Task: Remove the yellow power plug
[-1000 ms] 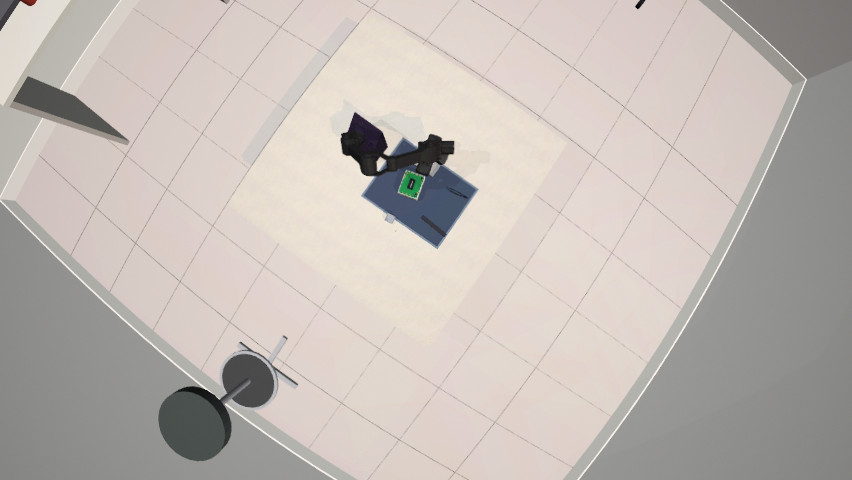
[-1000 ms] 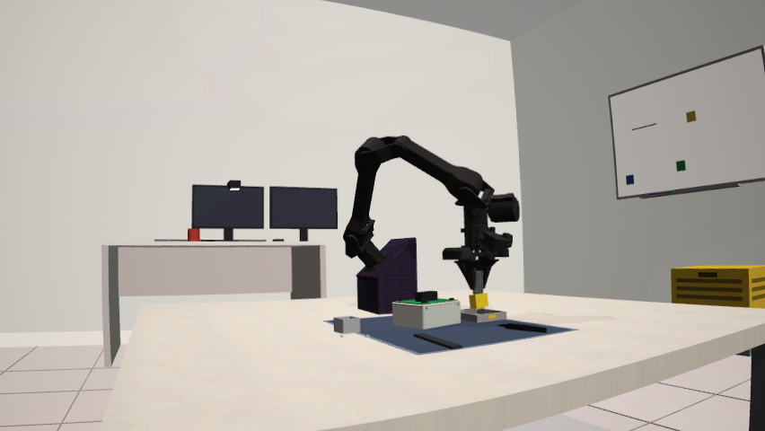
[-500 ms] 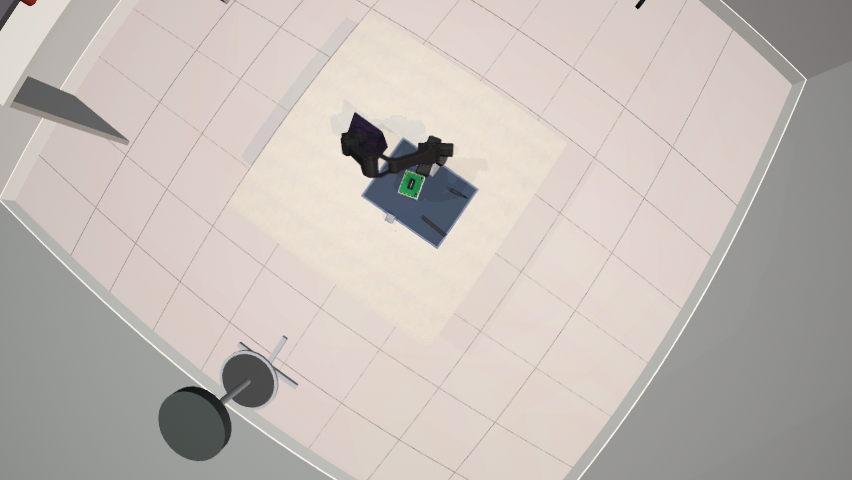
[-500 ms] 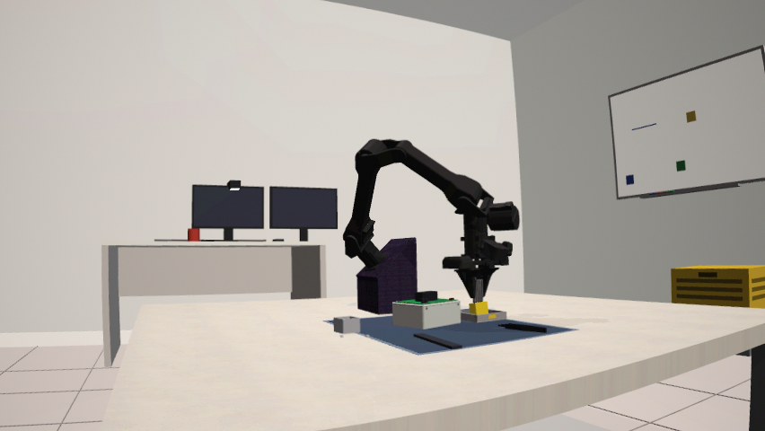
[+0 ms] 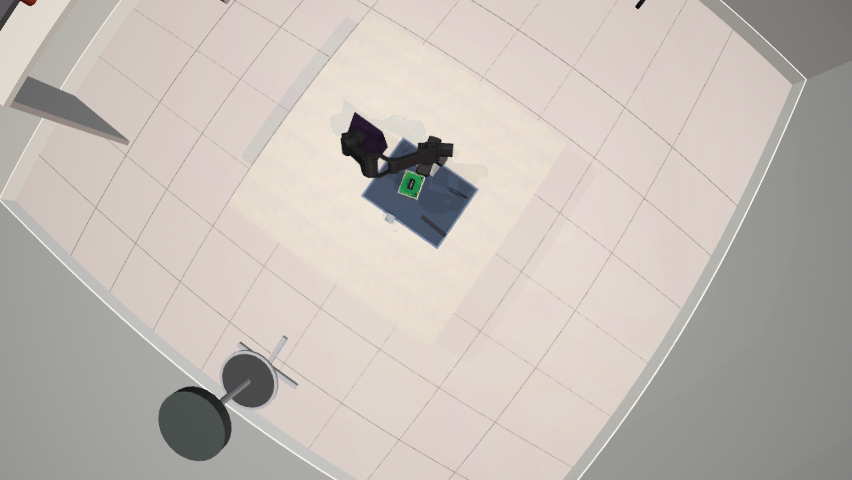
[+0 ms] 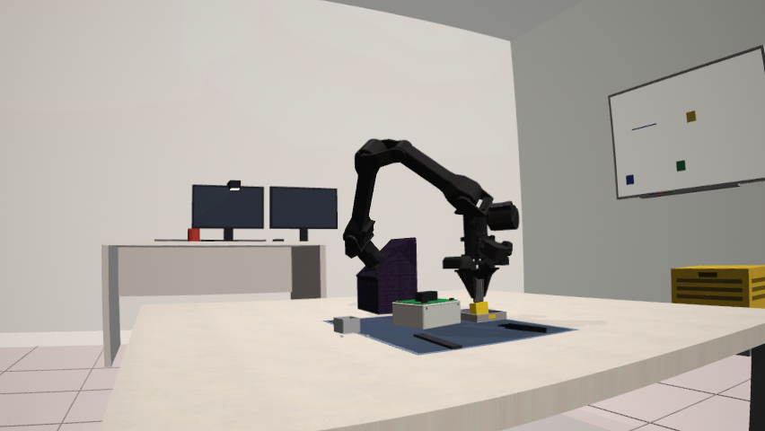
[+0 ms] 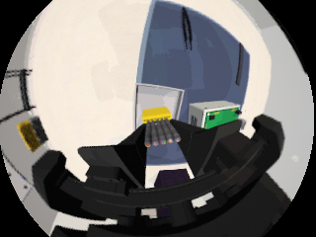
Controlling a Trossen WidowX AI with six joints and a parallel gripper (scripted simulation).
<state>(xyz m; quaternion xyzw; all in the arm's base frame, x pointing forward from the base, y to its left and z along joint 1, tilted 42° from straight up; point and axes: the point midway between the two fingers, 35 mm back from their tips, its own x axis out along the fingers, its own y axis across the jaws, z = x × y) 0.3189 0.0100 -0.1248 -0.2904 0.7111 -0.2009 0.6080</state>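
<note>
My gripper tip is 10 mm above the yellow power plug. The rest, counted from my gripper tip: grey tray 50 mm below; blue mat 150 mm to the right, 50 mm below, 40 mm ahead.
</note>
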